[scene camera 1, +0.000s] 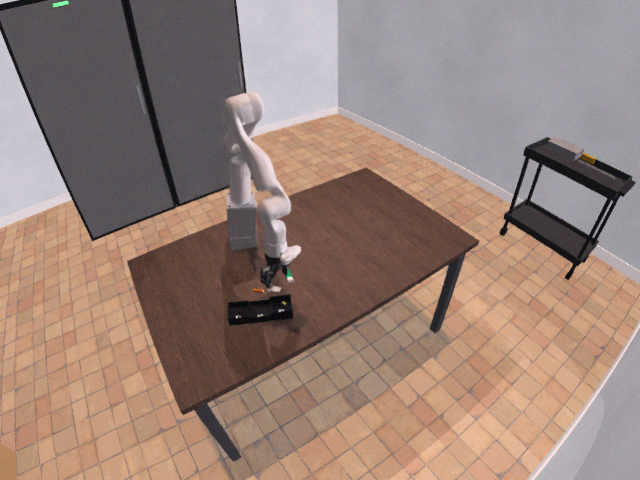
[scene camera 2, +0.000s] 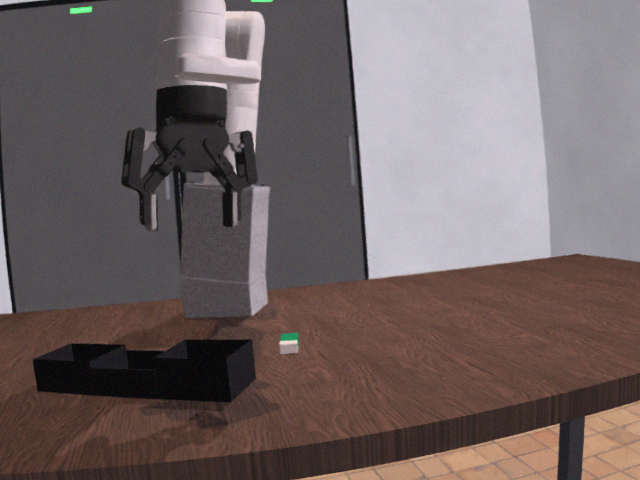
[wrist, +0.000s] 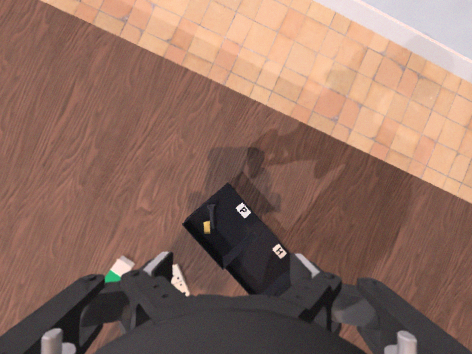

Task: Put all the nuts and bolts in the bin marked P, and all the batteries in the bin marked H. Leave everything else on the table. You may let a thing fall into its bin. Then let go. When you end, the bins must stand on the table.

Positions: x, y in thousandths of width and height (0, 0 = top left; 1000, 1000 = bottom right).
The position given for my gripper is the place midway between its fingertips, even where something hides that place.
Observation:
In view: my gripper (scene camera 2: 299, 476) and a three joined black bins (scene camera 2: 304, 772).
The three joined black bins shows as well in scene camera 1 (scene camera 1: 380, 651) and in the wrist view (wrist: 512, 688). My gripper also shows in the wrist view (wrist: 490, 753).

